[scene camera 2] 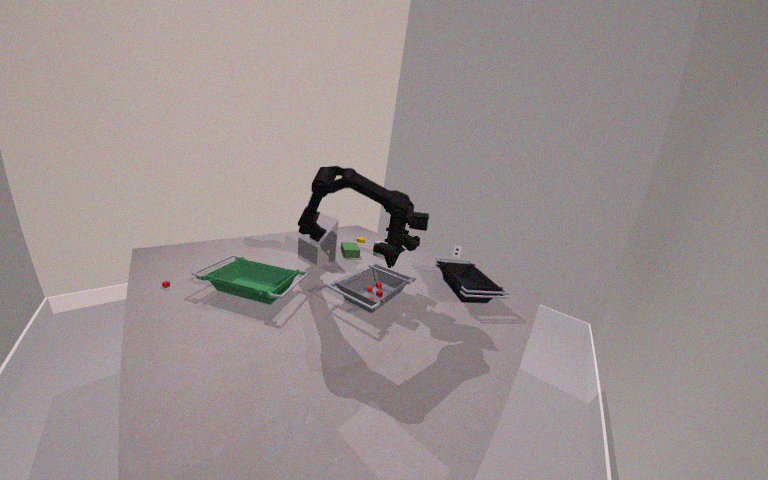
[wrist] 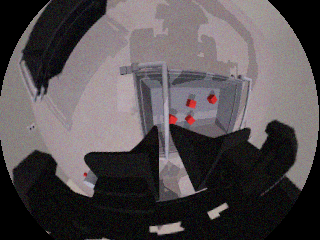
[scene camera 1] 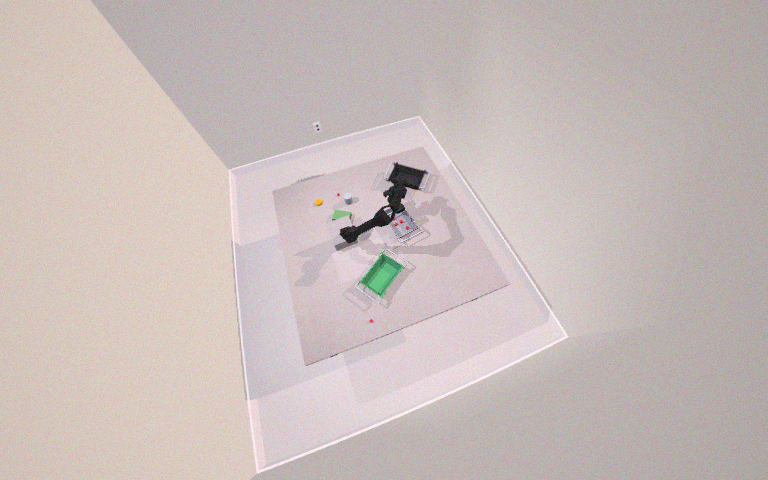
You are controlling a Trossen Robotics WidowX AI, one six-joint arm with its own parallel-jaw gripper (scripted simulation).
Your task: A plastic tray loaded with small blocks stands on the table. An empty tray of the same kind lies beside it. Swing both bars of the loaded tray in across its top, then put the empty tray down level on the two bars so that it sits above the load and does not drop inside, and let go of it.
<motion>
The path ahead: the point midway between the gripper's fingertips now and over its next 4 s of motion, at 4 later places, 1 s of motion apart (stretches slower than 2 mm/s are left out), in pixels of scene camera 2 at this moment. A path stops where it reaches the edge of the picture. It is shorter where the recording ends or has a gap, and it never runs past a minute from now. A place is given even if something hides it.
My gripper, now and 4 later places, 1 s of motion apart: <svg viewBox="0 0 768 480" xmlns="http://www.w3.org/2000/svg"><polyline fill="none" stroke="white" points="390,267 386,262 355,281 346,301 360,288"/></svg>
</motion>
